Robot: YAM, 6 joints.
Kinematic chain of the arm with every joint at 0, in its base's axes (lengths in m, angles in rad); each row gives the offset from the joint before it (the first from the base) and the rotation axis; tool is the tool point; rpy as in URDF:
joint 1: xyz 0 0 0.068 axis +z
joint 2: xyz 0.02 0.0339 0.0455 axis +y
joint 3: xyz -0.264 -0.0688 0 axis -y
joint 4: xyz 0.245 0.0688 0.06 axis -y
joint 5: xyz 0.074 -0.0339 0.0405 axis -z
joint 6: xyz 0.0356 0 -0.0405 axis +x
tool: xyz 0 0 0 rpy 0 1.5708 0
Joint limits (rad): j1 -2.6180..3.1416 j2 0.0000..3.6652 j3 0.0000..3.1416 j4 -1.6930..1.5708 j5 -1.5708..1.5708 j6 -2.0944..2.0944
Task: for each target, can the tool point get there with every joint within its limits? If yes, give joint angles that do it. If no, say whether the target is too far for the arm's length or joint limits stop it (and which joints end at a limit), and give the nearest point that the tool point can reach.
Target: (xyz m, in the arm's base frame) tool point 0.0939 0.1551 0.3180
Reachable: yes | joints 1.1499 1.0099 1.0320 -1.0012 0.6784 -0.1013
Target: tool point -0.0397 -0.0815 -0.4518
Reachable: no: joint limits stop it (at a limit: joint 2) | nearest point -0.0546 -0.1121 -0.3585 | short by 0.099 m
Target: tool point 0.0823 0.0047 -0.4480
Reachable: no: joint limits stop it (at a limit: joint 2) | nearest point 0.1179 0.0067 -0.3560 | short by 0.099 m
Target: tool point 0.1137 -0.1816 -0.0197
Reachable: yes | joints -1.0896 2.1503 0.4973 0.1711 -0.4895 -1.5638
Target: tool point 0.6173 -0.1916 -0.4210
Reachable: no: too far | nearest point 0.4804 -0.1491 -0.2759 | short by 0.204 m
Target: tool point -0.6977 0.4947 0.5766
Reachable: no: too far | nearest point -0.4628 0.3282 0.4170 | short by 0.329 m
